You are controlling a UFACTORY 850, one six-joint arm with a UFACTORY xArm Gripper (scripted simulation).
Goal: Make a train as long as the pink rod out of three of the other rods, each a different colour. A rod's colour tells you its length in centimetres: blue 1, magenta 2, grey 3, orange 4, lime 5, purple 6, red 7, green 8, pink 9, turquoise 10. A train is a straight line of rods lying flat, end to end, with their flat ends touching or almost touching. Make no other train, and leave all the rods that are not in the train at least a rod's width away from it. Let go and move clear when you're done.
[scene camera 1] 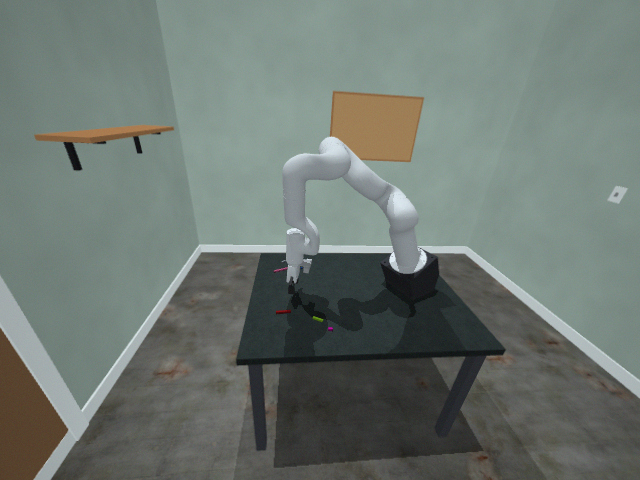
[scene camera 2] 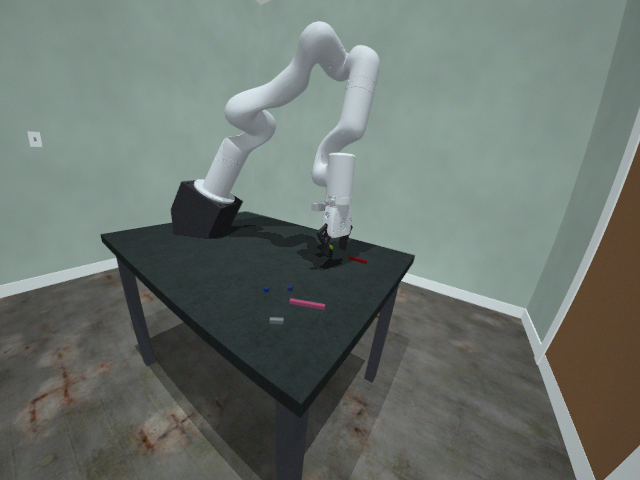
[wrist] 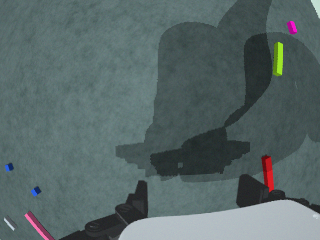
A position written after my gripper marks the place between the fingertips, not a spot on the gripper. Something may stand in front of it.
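Observation:
My gripper (scene camera 2: 333, 251) is visible; the wrist view also has the gripper (wrist: 194, 194).

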